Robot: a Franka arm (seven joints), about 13 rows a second.
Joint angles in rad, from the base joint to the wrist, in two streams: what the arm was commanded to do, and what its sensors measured. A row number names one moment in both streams.
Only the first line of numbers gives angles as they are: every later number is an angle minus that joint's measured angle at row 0.
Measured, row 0: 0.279 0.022 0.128 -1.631 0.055 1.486 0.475
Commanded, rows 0 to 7: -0.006 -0.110 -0.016 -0.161 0.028 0.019 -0.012; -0.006 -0.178 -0.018 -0.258 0.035 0.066 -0.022; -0.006 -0.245 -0.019 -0.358 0.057 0.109 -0.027; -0.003 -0.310 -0.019 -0.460 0.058 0.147 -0.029; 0.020 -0.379 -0.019 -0.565 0.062 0.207 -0.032; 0.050 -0.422 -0.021 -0.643 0.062 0.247 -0.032; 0.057 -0.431 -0.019 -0.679 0.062 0.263 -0.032; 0.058 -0.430 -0.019 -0.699 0.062 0.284 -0.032
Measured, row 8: 0.044 -0.361 -0.011 -0.589 0.038 0.216 -0.013
